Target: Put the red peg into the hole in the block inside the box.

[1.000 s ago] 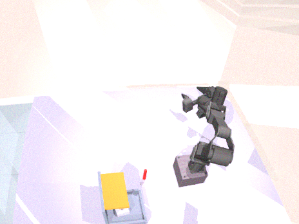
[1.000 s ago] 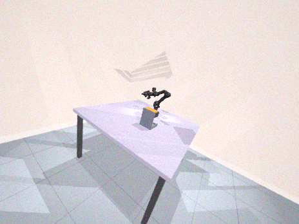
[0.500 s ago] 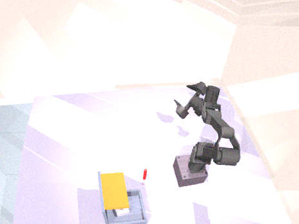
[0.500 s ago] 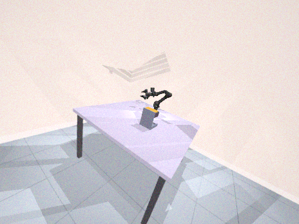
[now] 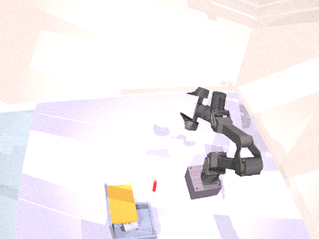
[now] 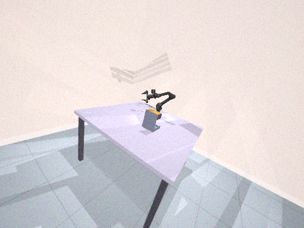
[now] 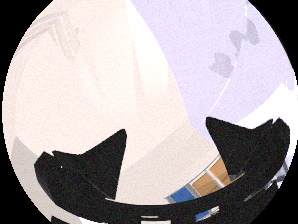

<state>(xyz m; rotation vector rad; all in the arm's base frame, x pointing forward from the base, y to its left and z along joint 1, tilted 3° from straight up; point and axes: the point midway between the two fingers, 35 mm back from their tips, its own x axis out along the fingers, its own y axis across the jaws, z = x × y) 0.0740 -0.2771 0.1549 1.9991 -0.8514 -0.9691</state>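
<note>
My gripper tip is 30 cm to the right of the red peg, 19 cm above it and 14 cm short of it. From my gripper tip the other things lie so: box floor (46 cm to the left, 25 cm ahead, 23 cm below); orange roof (46 cm to the left, 28 cm ahead, 2 cm below).
</note>
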